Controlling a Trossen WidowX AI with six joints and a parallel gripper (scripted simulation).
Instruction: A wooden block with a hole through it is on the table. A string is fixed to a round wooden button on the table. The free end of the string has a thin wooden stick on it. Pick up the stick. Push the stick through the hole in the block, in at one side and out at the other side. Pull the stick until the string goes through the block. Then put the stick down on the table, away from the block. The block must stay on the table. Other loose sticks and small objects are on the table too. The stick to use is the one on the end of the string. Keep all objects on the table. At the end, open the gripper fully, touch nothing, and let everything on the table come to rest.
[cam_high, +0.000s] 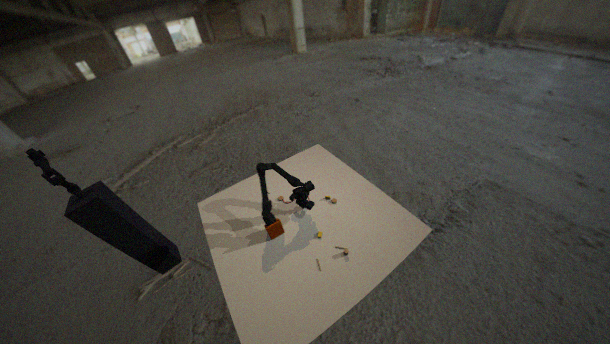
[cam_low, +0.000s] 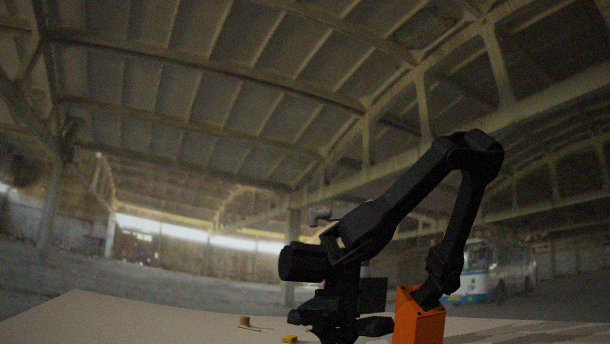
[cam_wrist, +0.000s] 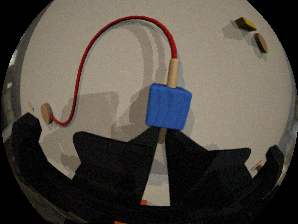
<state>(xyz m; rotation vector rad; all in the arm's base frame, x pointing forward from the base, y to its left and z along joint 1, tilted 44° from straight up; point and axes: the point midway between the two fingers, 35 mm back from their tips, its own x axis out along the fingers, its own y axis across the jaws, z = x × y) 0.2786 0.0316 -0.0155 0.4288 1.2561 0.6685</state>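
Right now the blue block is 20 mm ahead of my gripper tip, 10 mm to the left of it and 10 mm above it. Round my gripper tip: yellow block: 250 mm to the right, 70 mm behind; small wooden block: 450 mm to the right, 40 mm behind, 10 mm above.
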